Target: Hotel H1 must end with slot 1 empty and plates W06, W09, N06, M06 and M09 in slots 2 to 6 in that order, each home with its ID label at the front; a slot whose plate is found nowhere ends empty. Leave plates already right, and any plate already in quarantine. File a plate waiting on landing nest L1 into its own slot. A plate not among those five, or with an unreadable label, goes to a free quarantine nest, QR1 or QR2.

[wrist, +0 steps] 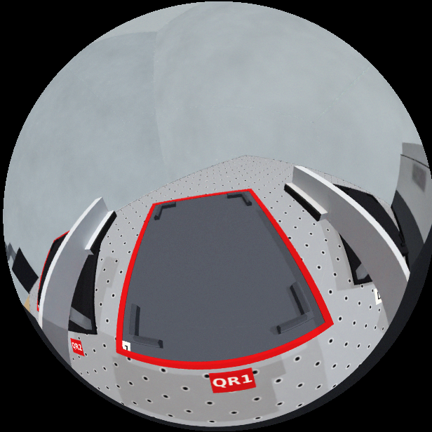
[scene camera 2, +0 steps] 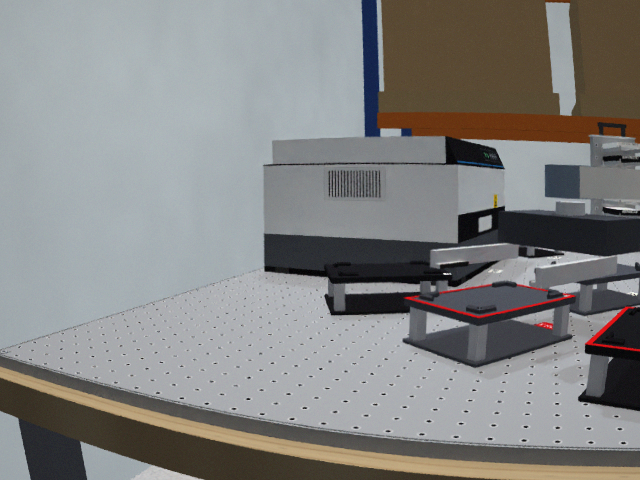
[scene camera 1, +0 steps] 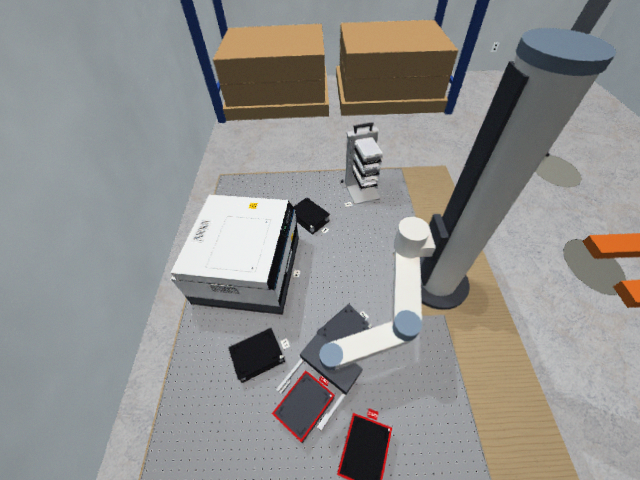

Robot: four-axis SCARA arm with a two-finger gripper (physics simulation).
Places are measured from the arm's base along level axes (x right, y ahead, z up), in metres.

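Pixels of known places: gripper, fingertip midpoint: (scene camera 2: 481,267) (scene camera 1: 298,409); arm's base, origin of the base link: (scene camera 1: 436,282).
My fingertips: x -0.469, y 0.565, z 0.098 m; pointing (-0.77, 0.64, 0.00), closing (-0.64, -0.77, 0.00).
Observation:
For each thing: its middle in the pictures, then the offset to it from my fingertips. "spot": a spot on its surface instead.
- quarantine nest QR1, body centre: (scene camera 2: 492,317) (scene camera 1: 304,405) dz -0.057, dx +0.020, dy -0.014 m
- Nest QR2, body centre: (scene camera 1: 364,450) dz -0.058, dx -0.107, dy -0.194 m
- Landing nest L1, body centre: (scene camera 2: 385,285) (scene camera 1: 256,354) dz -0.058, dx +0.186, dy +0.155 m
- Hotel H1, body centre: (scene camera 2: 615,184) (scene camera 1: 361,162) dz +0.089, dx +1.034, dy -0.297 m
- far end with several white plates, surface spot: (scene camera 1: 368,149) spot: dz +0.202, dx +0.981, dy -0.312 m
- large white instrument, body centre: (scene camera 2: 396,203) (scene camera 1: 242,252) dz +0.038, dx +0.561, dy +0.233 m
- dark grey nest, body centre: (scene camera 2: 595,282) (scene camera 1: 344,331) dz -0.055, dx +0.259, dy -0.159 m
- black nest, body centre: (scene camera 2: 526,241) (scene camera 1: 309,215) dz -0.058, dx +0.839, dy -0.034 m
My gripper (scene camera 1: 299,409) (scene camera 2: 483,267) (wrist: 193,187) is open and empty, its two long fingers over the sides of quarantine nest QR1 (scene camera 1: 303,400) (scene camera 2: 488,302) (wrist: 220,280). This nest is grey with a red rim and bears no plate. Nest QR2 (scene camera 1: 364,448) (scene camera 2: 620,333), black with a red rim, bears no plate in scene camera 1. Landing nest L1 (scene camera 1: 256,354) (scene camera 2: 382,272) is black and also bears no plate. Hotel H1 (scene camera 1: 350,155) (scene camera 2: 596,155) stands at the far end with several white plates (scene camera 1: 368,149) stacked in it; their labels are too small to read.
A large white instrument (scene camera 1: 237,242) (scene camera 2: 361,201) stands on the left. A dark grey nest (scene camera 1: 343,322) lies partly under the gripper body. A black nest (scene camera 1: 310,211) stands beyond, near the instrument. The arm's column (scene camera 1: 485,180) rises on the right. Cardboard boxes (scene camera 1: 273,67) are behind.

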